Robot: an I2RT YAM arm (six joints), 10 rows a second.
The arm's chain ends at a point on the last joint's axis. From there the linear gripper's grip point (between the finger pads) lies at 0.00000 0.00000 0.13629 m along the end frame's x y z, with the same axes.
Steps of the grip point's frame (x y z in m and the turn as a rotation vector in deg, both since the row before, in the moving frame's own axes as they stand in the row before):
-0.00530, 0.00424, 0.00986, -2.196, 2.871, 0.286
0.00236, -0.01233, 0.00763, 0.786, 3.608, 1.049
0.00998, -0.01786, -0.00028, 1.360, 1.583, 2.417
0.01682, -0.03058, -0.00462, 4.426, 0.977, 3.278
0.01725, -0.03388, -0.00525, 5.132, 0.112, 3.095
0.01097, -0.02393, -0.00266, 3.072, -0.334, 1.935
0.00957, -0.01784, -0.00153, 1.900, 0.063, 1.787
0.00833, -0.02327, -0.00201, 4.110, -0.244, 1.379
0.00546, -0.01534, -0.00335, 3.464, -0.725, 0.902
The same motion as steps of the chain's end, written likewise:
-0.01211, -0.00100, 0.01013, -2.196, 2.871, 0.286
-0.00623, -0.01054, 0.00791, 0.786, 3.608, 1.049
0.00615, -0.01471, -0.00019, 1.360, 1.583, 2.417
0.01420, -0.02013, -0.00419, 4.426, 0.977, 3.278
0.01665, -0.02170, -0.00470, 5.132, 0.112, 3.095
0.01164, -0.01661, -0.00246, 3.072, -0.334, 1.935
0.00935, -0.01332, -0.00145, 1.900, 0.063, 1.787
0.00879, -0.01350, -0.00166, 4.110, -0.244, 1.379
0.00712, -0.00709, -0.00309, 3.464, -0.725, 0.902

